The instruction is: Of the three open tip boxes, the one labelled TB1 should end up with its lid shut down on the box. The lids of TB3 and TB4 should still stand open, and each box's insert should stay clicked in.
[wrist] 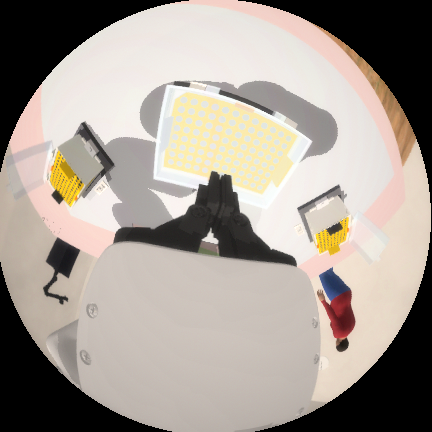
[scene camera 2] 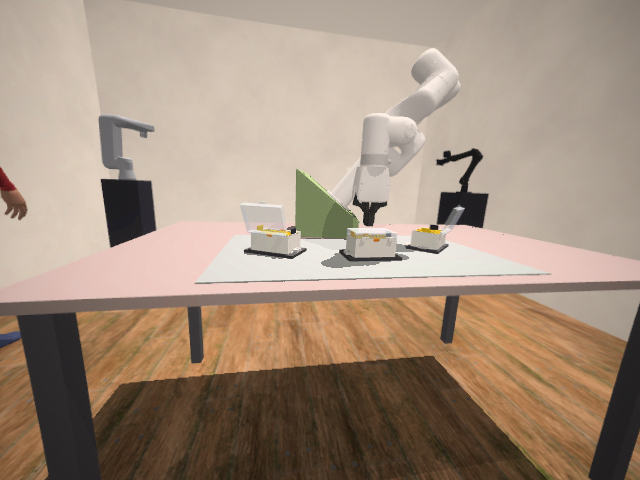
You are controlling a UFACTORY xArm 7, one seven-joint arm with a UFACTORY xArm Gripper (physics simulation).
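Note:
The middle tip box has its clear lid down over the yellow insert. Its label does not show, and I cannot tell whether a thin gap remains. My gripper is shut and empty, fingers pointing down by the lid's robot-side edge; contact is unclear. The box labelled TB4, on the right in the scene view, has its lid standing open. The other side box also has an open lid; its label is unreadable. Both side inserts sit inside their boxes.
The boxes stand on dark bases on a pale mat on the pink table. A green wedge stands behind the boxes in the scene view. The side boxes' raised lids flank the middle box.

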